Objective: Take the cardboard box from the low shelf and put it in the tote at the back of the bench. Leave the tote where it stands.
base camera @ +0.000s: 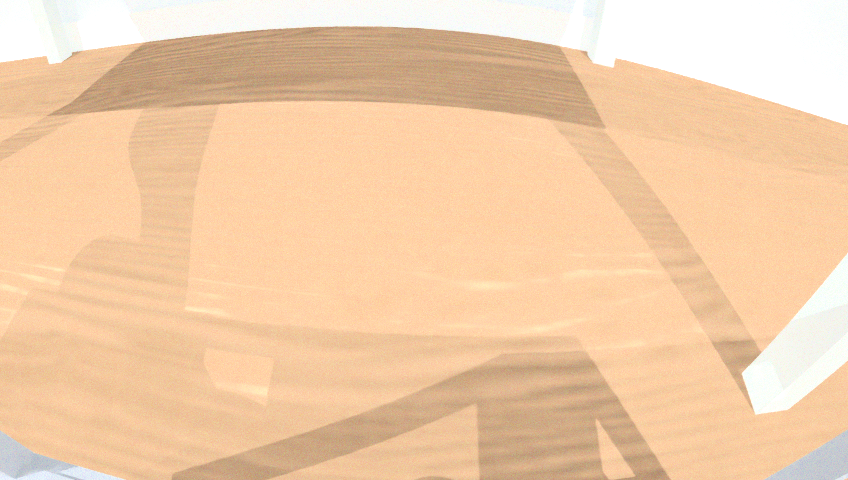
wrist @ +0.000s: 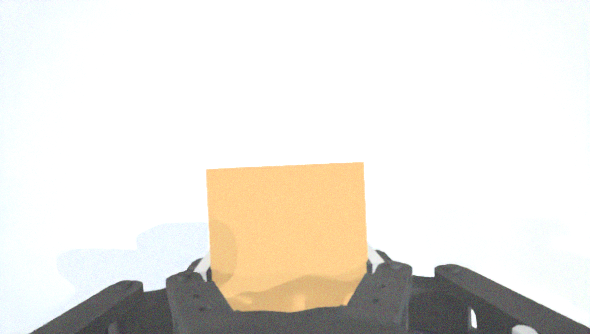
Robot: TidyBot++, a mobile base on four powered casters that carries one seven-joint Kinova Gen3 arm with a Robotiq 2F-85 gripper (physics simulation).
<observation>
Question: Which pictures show my gripper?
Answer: The wrist view only.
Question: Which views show the tan cardboard box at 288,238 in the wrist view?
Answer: The wrist view only.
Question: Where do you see a bench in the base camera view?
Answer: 800,358
</observation>
